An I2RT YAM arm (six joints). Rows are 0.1 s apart.
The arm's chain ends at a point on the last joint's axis. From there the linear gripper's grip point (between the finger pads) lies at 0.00 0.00 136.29 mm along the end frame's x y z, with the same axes.
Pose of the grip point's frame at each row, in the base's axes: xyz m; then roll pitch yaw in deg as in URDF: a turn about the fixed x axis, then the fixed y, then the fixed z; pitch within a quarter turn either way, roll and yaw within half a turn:
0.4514 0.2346 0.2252 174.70 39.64 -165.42
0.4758 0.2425 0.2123 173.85 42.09 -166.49
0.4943 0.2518 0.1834 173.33 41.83 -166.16
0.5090 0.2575 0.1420 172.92 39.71 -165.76
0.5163 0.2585 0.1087 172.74 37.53 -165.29
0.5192 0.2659 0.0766 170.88 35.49 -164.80
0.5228 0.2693 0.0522 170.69 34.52 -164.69
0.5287 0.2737 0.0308 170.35 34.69 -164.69
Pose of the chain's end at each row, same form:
0.3708 0.2006 0.3297 174.70 39.64 -165.42
0.3909 0.2071 0.3129 173.85 42.09 -166.49
0.4104 0.2148 0.2843 173.33 41.83 -166.16
0.4294 0.2200 0.2460 172.92 39.71 -165.76
0.4410 0.2209 0.2159 172.74 37.53 -165.29
0.4495 0.2246 0.1862 170.88 35.49 -164.80
0.4551 0.2279 0.1630 170.69 34.52 -164.69
0.4610 0.2315 0.1413 170.35 34.69 -164.69

